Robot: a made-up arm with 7 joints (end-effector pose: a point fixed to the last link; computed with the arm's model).
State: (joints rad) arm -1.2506 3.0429 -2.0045 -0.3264 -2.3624 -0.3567 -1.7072
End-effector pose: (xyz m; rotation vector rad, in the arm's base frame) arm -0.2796 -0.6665 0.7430 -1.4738 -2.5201 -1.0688
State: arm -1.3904 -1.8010 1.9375 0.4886 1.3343 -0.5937 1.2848
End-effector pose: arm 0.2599 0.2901 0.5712 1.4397 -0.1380 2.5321
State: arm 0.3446 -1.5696 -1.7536 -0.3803 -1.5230 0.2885 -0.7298
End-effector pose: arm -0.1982 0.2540 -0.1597 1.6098 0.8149 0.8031
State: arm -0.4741 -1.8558 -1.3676 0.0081 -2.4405 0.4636 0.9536
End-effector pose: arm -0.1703 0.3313 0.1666 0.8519 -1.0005 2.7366
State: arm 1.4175 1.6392 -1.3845 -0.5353 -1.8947 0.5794 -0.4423
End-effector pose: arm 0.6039 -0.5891 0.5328 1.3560 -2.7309 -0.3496
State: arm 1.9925 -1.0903 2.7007 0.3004 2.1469 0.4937 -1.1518
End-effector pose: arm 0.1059 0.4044 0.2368 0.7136 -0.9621 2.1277
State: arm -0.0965 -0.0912 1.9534 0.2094 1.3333 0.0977 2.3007
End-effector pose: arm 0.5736 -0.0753 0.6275 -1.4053 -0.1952 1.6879
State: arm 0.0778 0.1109 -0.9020 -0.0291 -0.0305 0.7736 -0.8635
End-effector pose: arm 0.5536 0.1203 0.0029 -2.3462 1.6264 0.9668
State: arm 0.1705 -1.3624 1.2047 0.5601 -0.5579 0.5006 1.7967
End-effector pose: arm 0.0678 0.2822 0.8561 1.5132 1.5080 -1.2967
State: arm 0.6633 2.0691 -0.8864 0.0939 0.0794 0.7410 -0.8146
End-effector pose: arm 0.3640 -0.6657 0.1133 0.0172 1.8081 0.2731
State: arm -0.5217 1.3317 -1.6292 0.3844 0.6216 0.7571 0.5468
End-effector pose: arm 0.5809 -0.5638 -0.1683 0.1044 2.5725 1.2303
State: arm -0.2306 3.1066 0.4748 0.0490 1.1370 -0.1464 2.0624
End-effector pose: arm -0.4063 0.0079 0.2123 -1.0670 0.2155 -1.9202
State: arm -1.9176 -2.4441 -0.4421 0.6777 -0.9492 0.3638 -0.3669
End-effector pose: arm -0.1686 0.1697 0.7749 -2.9006 -0.3791 1.0845
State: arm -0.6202 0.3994 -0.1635 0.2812 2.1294 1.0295 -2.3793
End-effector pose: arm 0.3037 -0.0980 -0.0732 -0.5417 0.2144 -0.1655
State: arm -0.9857 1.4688 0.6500 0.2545 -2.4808 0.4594 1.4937
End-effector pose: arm 0.4799 -0.5053 0.2580 0.3323 -2.3733 -1.2722
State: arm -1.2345 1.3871 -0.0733 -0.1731 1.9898 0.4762 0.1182
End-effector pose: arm 0.0502 -0.6047 -0.0122 -0.1263 -2.5440 -1.2145
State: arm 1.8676 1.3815 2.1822 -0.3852 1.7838 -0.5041 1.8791
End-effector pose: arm -0.2132 -0.4753 0.4275 -0.0758 -1.2992 -0.8770
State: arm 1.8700 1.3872 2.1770 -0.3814 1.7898 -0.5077 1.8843
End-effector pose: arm -0.2107 -0.4778 0.4241 -0.0691 -1.3062 -0.8701
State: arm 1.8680 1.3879 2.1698 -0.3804 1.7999 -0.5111 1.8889
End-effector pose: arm -0.2067 -0.4799 0.4231 -0.0672 -1.3174 -0.8637
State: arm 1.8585 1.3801 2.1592 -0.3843 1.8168 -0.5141 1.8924
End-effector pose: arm -0.2002 -0.4814 0.4263 -0.0730 -1.3357 -0.8582
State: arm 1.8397 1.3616 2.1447 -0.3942 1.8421 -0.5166 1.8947
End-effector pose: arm -0.1905 -0.4821 0.4349 -0.0887 -1.3622 -0.8529
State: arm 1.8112 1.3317 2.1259 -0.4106 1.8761 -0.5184 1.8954
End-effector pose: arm -0.1771 -0.4820 0.4490 -0.1143 -1.3980 -0.8466
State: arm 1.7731 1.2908 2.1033 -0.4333 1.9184 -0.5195 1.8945
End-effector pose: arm -0.1597 -0.4812 0.4686 -0.1489 -1.4423 -0.8370
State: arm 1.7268 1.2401 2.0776 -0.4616 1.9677 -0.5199 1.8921
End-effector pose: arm -0.1381 -0.4796 0.4929 -0.1902 -1.4941 -0.8216
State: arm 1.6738 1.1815 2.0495 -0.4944 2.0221 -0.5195 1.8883
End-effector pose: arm -0.1122 -0.4770 0.5207 -0.2349 -1.5514 -0.7984
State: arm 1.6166 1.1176 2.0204 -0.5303 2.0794 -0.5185 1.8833
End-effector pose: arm -0.0828 -0.4732 0.5503 -0.2792 -1.6116 -0.7665
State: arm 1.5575 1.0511 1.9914 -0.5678 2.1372 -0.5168 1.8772
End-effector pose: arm -0.0505 -0.4677 0.5800 -0.3194 -1.6721 -0.7267
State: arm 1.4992 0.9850 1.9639 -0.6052 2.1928 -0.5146 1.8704
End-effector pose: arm -0.0169 -0.4605 0.6081 -0.3530 -1.7296 -0.6812
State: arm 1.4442 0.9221 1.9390 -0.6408 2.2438 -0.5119 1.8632
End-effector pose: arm 0.0163 -0.4517 0.6332 -0.3785 -1.7816 -0.6335
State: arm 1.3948 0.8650 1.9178 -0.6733 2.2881 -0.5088 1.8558
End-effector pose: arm 0.0471 -0.4419 0.6542 -0.3962 -1.8259 -0.5876
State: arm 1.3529 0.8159 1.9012 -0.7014 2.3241 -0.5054 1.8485
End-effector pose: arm 0.0737 -0.4319 0.6708 -0.4076 -1.8614 -0.5473
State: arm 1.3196 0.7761 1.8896 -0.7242 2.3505 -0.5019 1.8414
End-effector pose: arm 0.0948 -0.4227 0.6830 -0.4146 -1.8872 -0.5152
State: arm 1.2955 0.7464 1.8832 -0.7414 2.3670 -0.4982 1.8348
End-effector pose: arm 0.1097 -0.4149 0.6913 -0.4197 -1.9037 -0.4932
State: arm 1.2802 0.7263 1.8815 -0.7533 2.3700 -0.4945 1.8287
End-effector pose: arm 0.1175 -0.4086 0.6956 -0.4246 -1.9077 -0.4831
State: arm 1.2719 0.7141 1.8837 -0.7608 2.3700 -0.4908 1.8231
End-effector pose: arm 0.1212 -0.4043 0.6984 -0.4296 -1.9092 -0.4796
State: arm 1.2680 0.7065 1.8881 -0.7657 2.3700 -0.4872 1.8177
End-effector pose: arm 0.1227 -0.4013 0.7008 -0.4345 -1.9116 -0.4795
